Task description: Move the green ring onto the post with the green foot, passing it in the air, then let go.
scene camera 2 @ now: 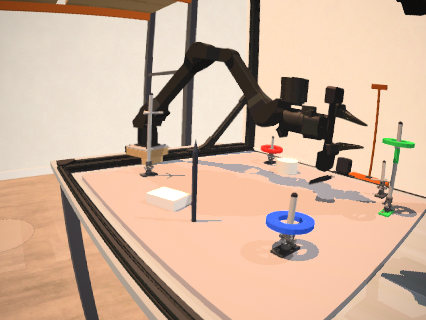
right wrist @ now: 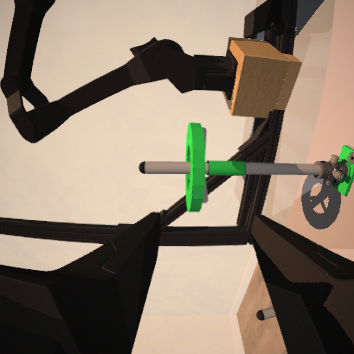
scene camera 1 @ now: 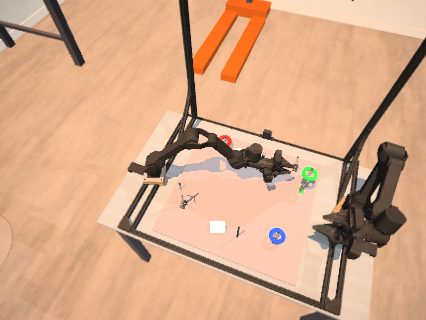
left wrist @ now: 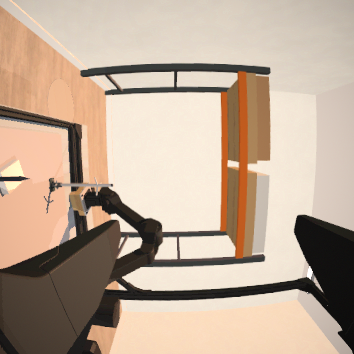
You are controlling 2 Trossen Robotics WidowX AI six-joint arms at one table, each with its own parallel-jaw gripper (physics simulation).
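Note:
You can see my left gripper (scene camera 1: 317,222), and the left wrist view has that gripper (left wrist: 209,227) as well. My right gripper (scene camera 2: 365,136) is visible too, and the right wrist view also shows that gripper (right wrist: 206,222). Then there's a green ring (right wrist: 194,147), though in the left wrist view the green ring is out of frame. I can see a white block (scene camera 2: 164,197) and a blue ring (scene camera 2: 273,220) too, but in the right wrist view the white block is out of frame.

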